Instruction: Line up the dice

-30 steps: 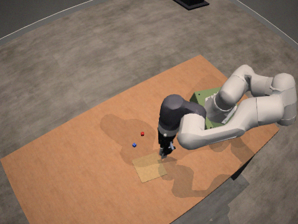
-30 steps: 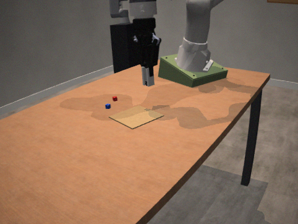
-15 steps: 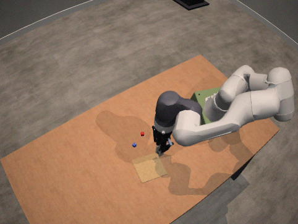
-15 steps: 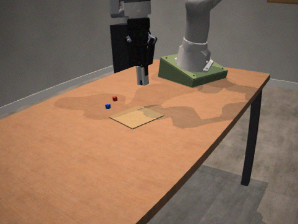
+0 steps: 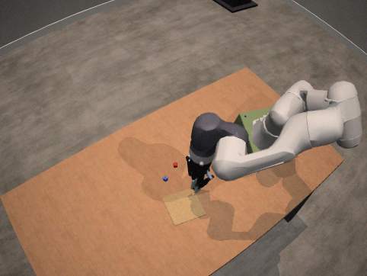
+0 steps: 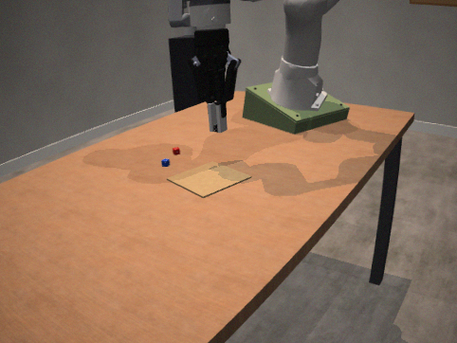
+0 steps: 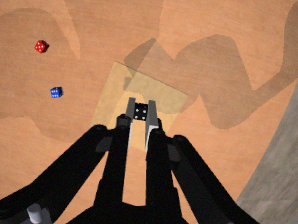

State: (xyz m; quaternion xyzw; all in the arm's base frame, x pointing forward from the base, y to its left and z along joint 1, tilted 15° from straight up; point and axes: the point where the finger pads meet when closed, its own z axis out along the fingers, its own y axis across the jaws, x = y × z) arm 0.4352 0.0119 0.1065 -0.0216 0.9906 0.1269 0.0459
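My hand is 130 mm above the tan mat and 50 mm short of it. Round my hand: red die: 180 mm to the right, 130 mm below, 40 mm behind; blue die: 150 mm to the right, 130 mm below, 40 mm ahead; black die: 30 mm below.
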